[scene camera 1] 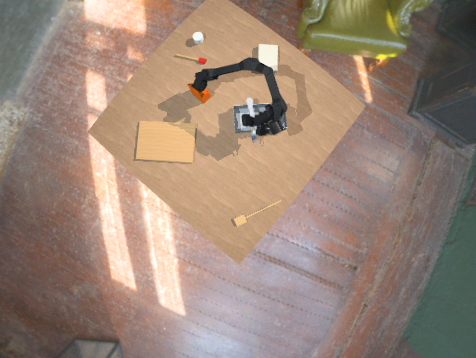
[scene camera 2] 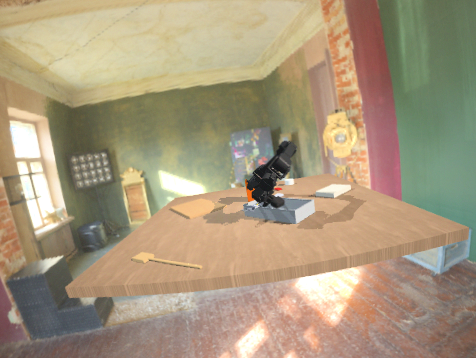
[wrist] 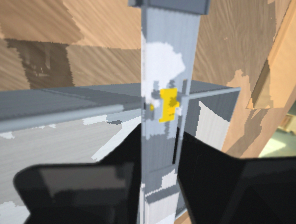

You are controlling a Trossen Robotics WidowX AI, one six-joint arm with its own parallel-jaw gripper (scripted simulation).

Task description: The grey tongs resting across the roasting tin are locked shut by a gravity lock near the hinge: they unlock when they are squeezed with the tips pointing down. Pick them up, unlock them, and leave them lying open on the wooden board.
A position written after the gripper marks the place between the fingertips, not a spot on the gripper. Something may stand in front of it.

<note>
In view: the gripper point(wrist: 154, 127), a grey roasting tin point(scene camera 2: 293, 211) and a wooden board point(scene camera 1: 169, 141).
The grey roasting tin also shows in the wrist view point(wrist: 81, 124).
</note>
